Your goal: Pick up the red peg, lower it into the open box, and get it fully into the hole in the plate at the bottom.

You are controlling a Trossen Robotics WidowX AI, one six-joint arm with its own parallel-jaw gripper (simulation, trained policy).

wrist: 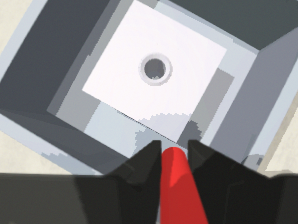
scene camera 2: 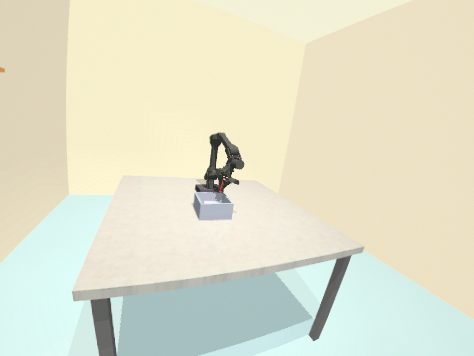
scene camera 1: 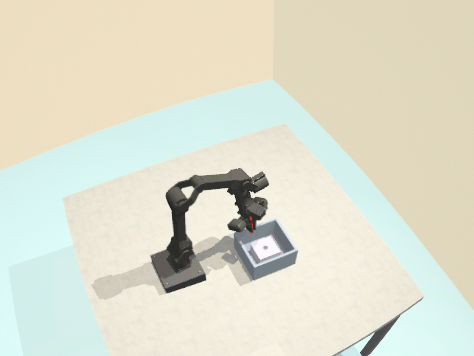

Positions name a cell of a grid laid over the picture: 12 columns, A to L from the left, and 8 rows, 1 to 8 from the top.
Scene:
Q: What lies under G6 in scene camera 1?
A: A grey box.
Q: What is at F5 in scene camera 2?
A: A grey box.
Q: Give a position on a grey box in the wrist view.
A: J4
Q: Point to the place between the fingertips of my gripper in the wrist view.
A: At H6

